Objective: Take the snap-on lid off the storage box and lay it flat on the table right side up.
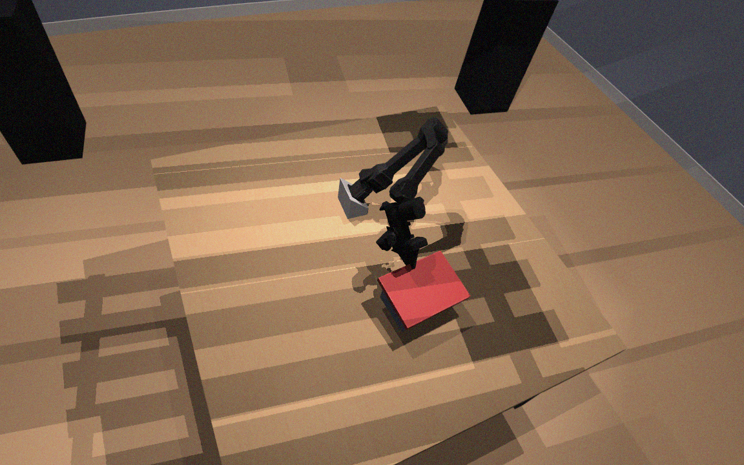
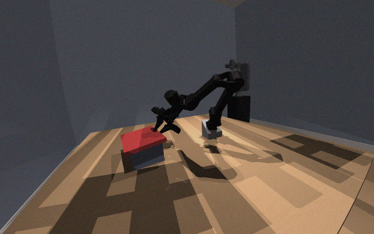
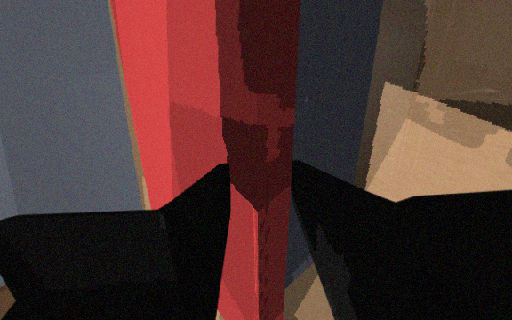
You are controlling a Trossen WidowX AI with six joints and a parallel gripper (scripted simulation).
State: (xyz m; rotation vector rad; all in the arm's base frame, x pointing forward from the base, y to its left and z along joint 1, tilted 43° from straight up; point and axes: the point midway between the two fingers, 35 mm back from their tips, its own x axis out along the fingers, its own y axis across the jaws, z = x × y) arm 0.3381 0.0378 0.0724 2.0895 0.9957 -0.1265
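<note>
Now: the red lid 70 mm ahead of my gripper tip and 20 mm to the left of it. Also, from my gripper tip: storage box 70 mm ahead, 60 mm below, 20 mm to the left.
</note>
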